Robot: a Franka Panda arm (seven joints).
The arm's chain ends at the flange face. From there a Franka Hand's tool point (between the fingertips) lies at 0.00 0.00 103.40 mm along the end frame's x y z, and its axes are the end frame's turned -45 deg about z.
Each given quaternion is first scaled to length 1.
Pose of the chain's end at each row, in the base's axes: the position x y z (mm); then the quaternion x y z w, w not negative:
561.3, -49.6, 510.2, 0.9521, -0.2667, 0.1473, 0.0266
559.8, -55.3, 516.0, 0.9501, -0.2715, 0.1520, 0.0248
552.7, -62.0, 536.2, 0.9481, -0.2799, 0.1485, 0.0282
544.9, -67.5, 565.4, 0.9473, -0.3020, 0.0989, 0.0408
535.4, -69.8, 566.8, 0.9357, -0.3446, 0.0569, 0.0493
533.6, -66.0, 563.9, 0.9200, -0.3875, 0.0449, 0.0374
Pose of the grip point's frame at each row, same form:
588.8, -63.0, 411.4, 0.9817, 0.1180, 0.1259, 0.0809
588.3, -68.7, 417.5, 0.9816, 0.1127, 0.1309, 0.0811
580.2, -76.1, 437.5, 0.9830, 0.1042, 0.1264, 0.0829
561.7, -81.7, 464.4, 0.9907, 0.0835, 0.0758, 0.0755
542.9, -83.4, 464.6, 0.9964, 0.0397, 0.0337, 0.0673
539.1, -76.7, 461.2, 0.9983, -0.0059, 0.0272, 0.0517

